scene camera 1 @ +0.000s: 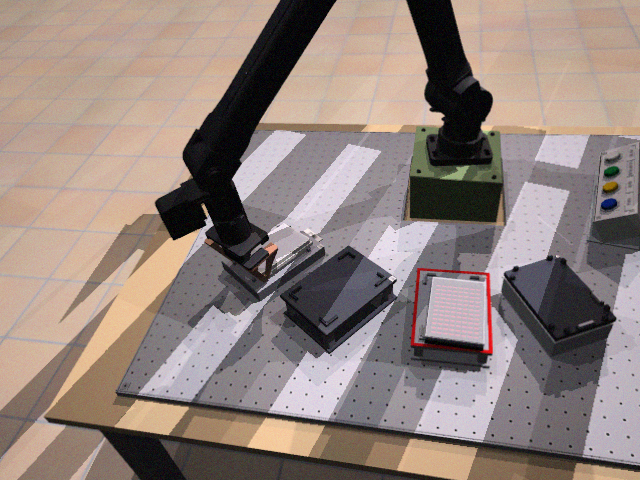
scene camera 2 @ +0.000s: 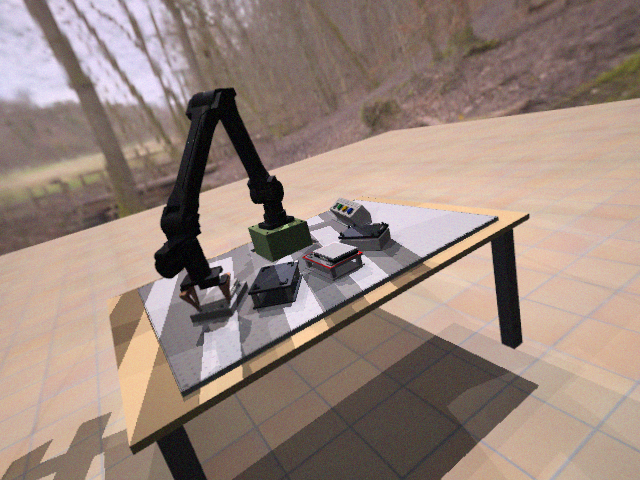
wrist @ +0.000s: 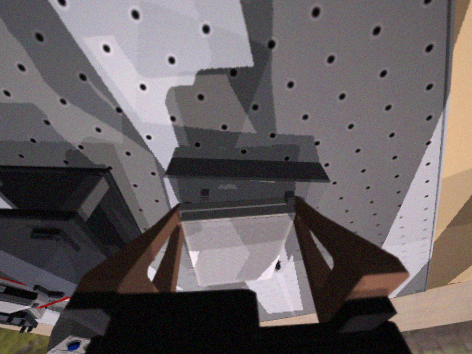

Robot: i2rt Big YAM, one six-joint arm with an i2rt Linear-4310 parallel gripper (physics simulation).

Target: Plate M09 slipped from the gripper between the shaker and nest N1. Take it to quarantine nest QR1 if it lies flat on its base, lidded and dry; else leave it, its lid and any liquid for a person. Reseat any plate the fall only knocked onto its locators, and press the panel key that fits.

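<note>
A clear-topped, pale plate lies on the low grey nest at the left. My gripper is tipped over it and shut on its two sides, with the fingers wide apart. Small locators show at the nest's near end in the wrist view; whether the plate sits fully down between them I cannot tell. A plate with pink wells lies flat on the red-rimmed nest. Nest labels are not readable.
A dark raised stand with corner locators is close beside the gripper. A dark block with pins is right of the red-rimmed nest. The key panel has white, green, yellow and blue keys. The green arm base is behind.
</note>
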